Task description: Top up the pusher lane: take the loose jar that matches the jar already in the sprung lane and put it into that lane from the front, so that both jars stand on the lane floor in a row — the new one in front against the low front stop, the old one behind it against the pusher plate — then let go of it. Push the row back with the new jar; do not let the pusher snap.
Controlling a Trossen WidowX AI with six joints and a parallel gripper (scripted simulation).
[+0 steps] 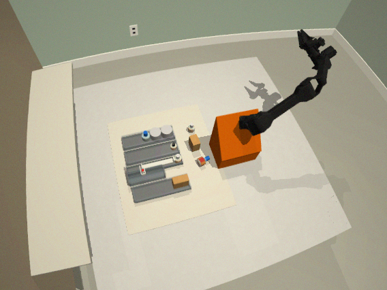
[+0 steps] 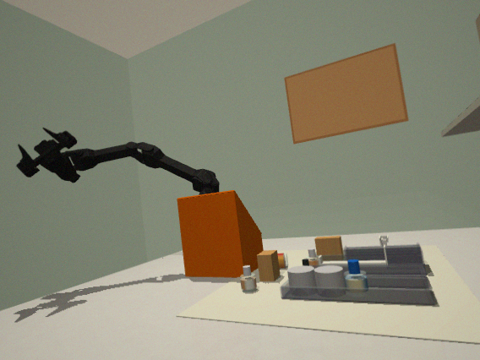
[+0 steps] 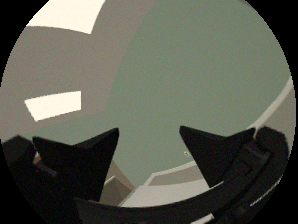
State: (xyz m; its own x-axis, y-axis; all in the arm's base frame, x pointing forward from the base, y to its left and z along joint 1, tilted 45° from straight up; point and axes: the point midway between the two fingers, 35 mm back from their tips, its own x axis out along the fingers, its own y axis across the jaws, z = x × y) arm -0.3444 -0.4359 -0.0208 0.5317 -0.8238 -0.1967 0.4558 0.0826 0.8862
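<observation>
Now: gripper tip 550 mm short of the jar, 420 mm to the right of it and 470 mm above it. From my gripper tip the other things lie so: grey lane rack 830 mm ahead, 440 mm to the left, 480 mm below; white pusher rod 790 mm ahead, 440 mm to the left, 440 mm below; cardboard box 690 mm ahead, 530 mm to the left, 460 mm below.
</observation>
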